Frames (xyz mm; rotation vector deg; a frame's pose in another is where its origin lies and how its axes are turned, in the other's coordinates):
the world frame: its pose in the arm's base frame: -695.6 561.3 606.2 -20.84 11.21 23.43
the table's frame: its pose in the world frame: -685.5 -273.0 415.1 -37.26 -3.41 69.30
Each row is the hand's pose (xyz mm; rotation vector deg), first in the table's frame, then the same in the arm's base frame.
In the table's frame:
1: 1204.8 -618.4 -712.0 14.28 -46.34 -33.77
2: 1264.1 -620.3 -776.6 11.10 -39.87 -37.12
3: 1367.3 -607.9 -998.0 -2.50 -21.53 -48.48
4: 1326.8 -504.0 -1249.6 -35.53 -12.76 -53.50
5: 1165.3 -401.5 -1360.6 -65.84 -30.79 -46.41
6: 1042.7 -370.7 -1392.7 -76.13 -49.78 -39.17
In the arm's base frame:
1: -366.7 980.6 157.4 0.63 -20.24 74.08
2: -341.1 991.4 74.2 -6.86 -19.91 70.78
3: -263.8 945.2 -153.2 -29.86 -23.29 58.69
4: -246.4 742.3 -338.3 -56.04 -46.03 53.33
5: -280.4 523.9 -345.9 -58.34 -81.09 62.16
6: -286.3 401.8 -300.3 -46.83 -100.56 70.42

